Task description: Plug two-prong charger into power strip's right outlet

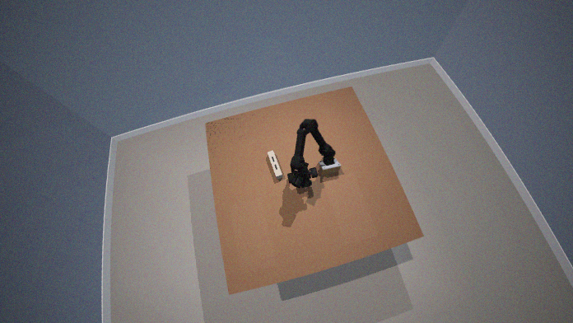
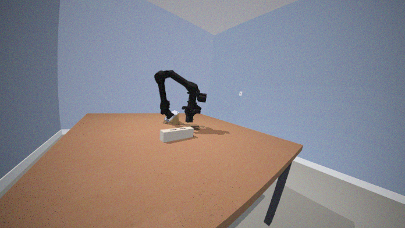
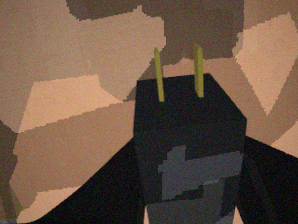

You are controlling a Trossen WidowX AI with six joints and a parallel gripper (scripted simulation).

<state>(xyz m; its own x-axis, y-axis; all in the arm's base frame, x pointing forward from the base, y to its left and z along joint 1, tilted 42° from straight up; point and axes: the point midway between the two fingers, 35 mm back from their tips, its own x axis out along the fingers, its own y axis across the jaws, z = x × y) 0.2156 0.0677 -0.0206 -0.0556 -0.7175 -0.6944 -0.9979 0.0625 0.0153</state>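
Right now my gripper tip is 2 cm to the right of the black two-prong charger and 1 cm below it.
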